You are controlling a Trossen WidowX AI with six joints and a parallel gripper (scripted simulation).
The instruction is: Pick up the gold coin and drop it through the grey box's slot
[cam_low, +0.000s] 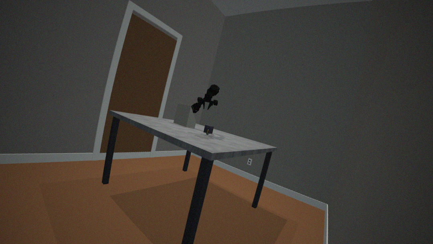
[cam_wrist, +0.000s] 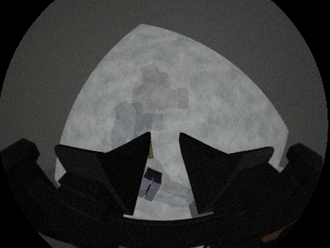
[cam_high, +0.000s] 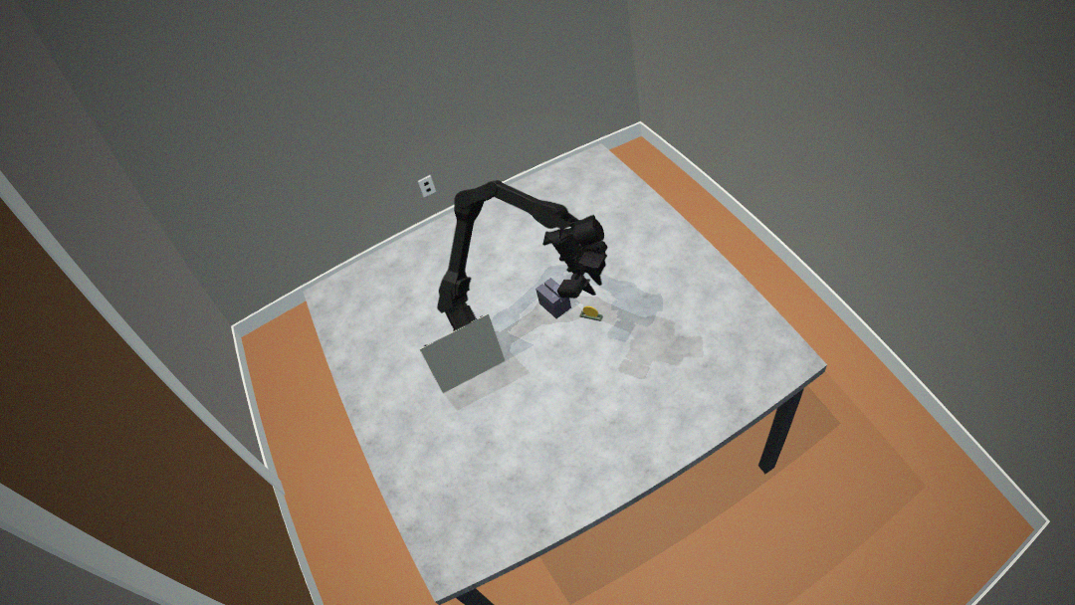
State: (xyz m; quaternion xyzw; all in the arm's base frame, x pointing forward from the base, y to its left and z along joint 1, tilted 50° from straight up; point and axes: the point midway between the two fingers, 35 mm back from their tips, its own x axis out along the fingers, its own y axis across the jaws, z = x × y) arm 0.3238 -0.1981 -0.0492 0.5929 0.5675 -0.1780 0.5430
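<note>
Now: the coin 2 cm ahead of my gripper tip, 9 cm to the left of it and 20 cm below it.
</note>
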